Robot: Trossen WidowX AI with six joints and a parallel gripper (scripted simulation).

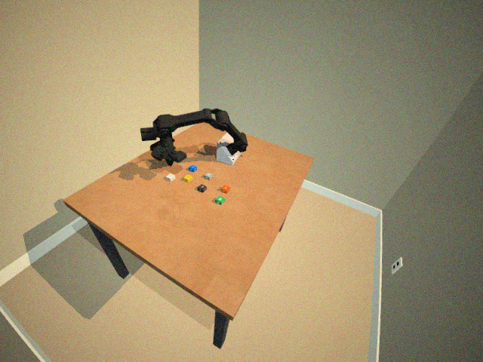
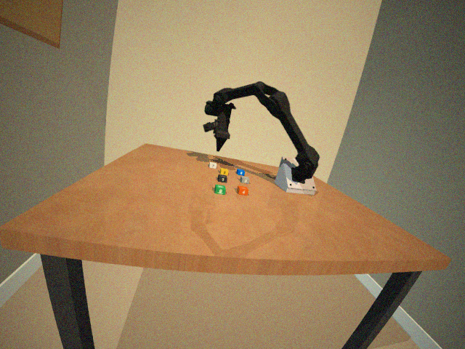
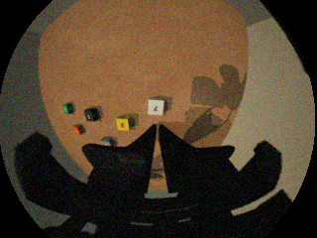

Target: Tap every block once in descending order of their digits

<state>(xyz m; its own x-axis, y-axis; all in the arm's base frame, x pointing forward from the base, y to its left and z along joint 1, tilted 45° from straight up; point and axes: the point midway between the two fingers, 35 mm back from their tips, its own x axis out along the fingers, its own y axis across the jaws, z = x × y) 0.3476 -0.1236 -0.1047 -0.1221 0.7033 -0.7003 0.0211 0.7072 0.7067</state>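
Now: the orange block 8 cm behind my gripper tip, 28 cm to the left of it and 7 cm below it. The rest, counted from my gripper tip: yellow block (4 cm behind, 8 cm to the left, 7 cm below); then white block (1 cm ahead, 7 cm below); then blue block (12 cm behind, 5 cm to the left, 7 cm below).
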